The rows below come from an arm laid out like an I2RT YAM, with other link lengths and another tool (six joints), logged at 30 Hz.
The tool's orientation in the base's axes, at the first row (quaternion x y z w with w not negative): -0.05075 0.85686 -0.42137 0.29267
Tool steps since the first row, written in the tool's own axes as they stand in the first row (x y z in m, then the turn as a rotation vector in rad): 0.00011 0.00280 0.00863 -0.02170 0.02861 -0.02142; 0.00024 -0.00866 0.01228 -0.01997 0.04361 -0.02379; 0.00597 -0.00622 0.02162 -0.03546 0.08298 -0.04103; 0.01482 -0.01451 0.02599 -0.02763 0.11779 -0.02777
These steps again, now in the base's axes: 0.00505 -0.00422 -0.00624 0.01078 0.04037 -0.00141; 0.00510 -0.01412 0.00059 0.01046 0.05103 -0.01236; 0.00586 -0.02094 -0.00830 0.02012 0.09333 -0.02669; -0.00037 -0.03222 -0.00820 0.02645 0.10380 -0.06273
